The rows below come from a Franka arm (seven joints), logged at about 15 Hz.
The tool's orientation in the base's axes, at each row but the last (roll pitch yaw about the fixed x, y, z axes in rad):
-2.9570, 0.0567, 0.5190
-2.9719, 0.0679, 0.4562
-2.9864, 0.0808, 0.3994
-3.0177, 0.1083, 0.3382
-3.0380, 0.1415, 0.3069
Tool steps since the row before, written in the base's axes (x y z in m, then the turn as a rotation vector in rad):
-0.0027, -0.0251, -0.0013, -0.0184, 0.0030, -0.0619
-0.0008, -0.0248, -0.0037, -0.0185, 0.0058, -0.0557
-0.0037, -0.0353, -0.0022, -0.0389, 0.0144, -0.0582
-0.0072, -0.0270, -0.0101, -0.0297, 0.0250, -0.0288
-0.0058, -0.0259, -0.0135, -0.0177, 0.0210, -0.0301
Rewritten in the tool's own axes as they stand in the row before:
-0.0147, 0.0205, -0.0017, -0.0110, 0.0000, 0.0637
-0.0114, 0.0224, 0.0007, -0.0102, -0.0036, 0.0580
-0.0169, 0.0313, -0.0013, -0.0254, -0.0187, 0.0641
-0.0146, 0.0244, 0.0088, -0.0165, -0.0294, 0.0347
-0.0113, 0.0244, 0.0128, -0.0062, -0.0220, 0.0337

